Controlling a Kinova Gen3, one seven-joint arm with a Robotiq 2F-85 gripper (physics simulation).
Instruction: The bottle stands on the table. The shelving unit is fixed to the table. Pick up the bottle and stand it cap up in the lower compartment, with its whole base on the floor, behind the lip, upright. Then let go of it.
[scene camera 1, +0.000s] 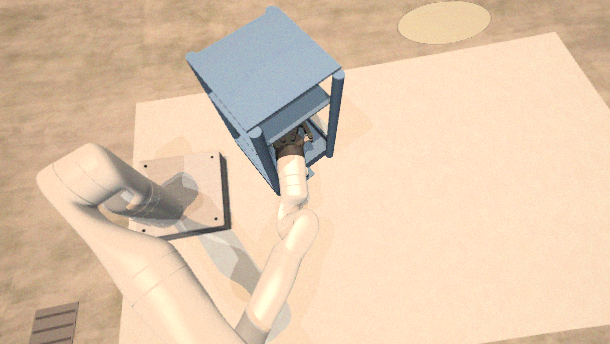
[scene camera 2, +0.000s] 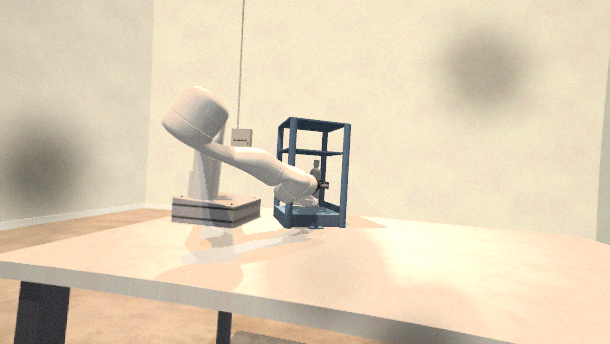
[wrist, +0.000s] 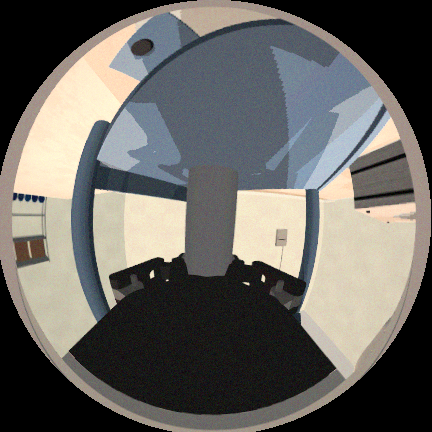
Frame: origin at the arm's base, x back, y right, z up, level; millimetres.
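Seen in the pictures: arm's base at its link origin: (scene camera 1: 165, 210) (scene camera 2: 204, 197).
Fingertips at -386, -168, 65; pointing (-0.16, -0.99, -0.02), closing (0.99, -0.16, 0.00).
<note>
Offsets run from my fingertips to a thing's middle, as dx, dy, dz. "pt": to the spot under its first point. Level surfaces: height alone.
The grey bottle @[+7, +41, +1] (scene camera 2: 315, 173) (wrist: 211, 220) is upright, cap up, inside the lower compartment of the blue shelving unit @[+30, +37, +42] (scene camera 1: 265, 70) (scene camera 2: 346, 175) (wrist: 82, 225), below the middle shelf. My gripper (scene camera 1: 296, 137) (scene camera 2: 322, 185) (wrist: 208, 257) reaches in from the open front and is shut on the bottle's body. In the wrist view the bottle's lower end shows against the compartment floor @[dz -103] (wrist: 225, 100). Whether its base touches the floor cannot be told, as the arm hides it in scene camera 2. The middle shelf hides the bottle in scene camera 1.
The middle shelf @[pt -23, +99, +125] (scene camera 1: 300, 112) (scene camera 2: 312, 151) lies above the gripper. Corner posts stand on both sides of the arm, and the left front post @[+80, +179, +39] (scene camera 1: 265, 162) is close to it. A blue tab @[-13, +150, -145] (scene camera 1: 311, 173) (wrist: 120, 62) juts from the unit's front. The robot's base plate (scene camera 1: 200, 210) (scene camera 2: 216, 214) stands beside the unit.
</note>
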